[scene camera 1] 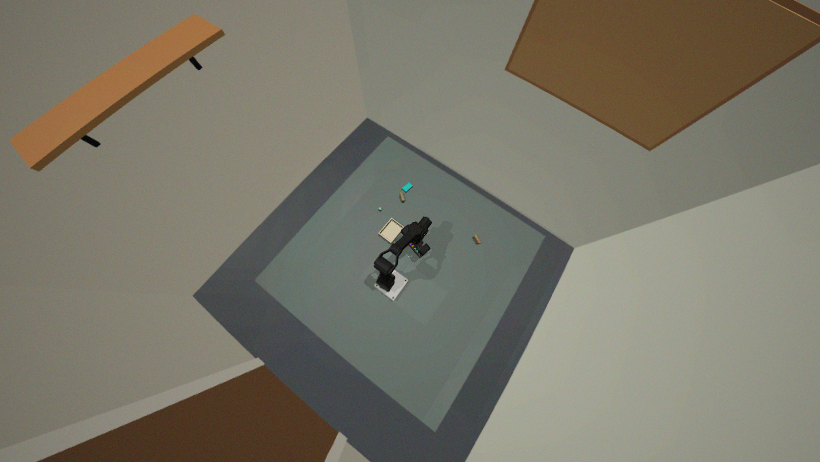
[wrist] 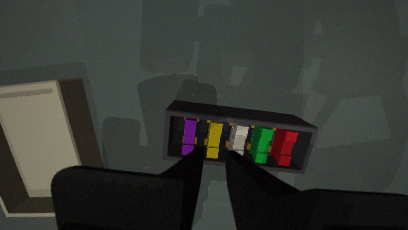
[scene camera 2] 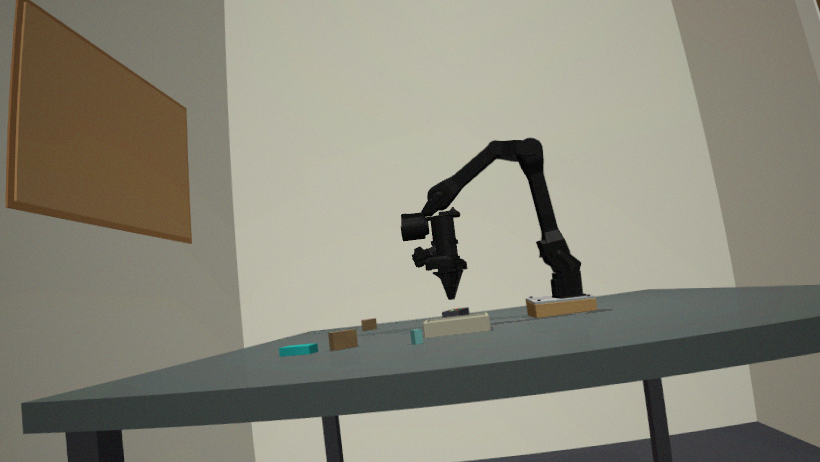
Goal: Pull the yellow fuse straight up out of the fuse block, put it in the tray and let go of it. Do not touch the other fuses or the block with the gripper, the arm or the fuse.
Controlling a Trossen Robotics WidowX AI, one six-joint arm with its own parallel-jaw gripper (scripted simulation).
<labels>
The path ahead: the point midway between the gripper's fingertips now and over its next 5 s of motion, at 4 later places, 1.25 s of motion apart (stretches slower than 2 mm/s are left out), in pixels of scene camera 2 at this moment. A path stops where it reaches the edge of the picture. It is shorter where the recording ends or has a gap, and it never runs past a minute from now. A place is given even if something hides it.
My gripper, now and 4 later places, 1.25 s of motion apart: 451, 299; 453, 309; 453, 308; 452, 300; 449, 287
</labels>
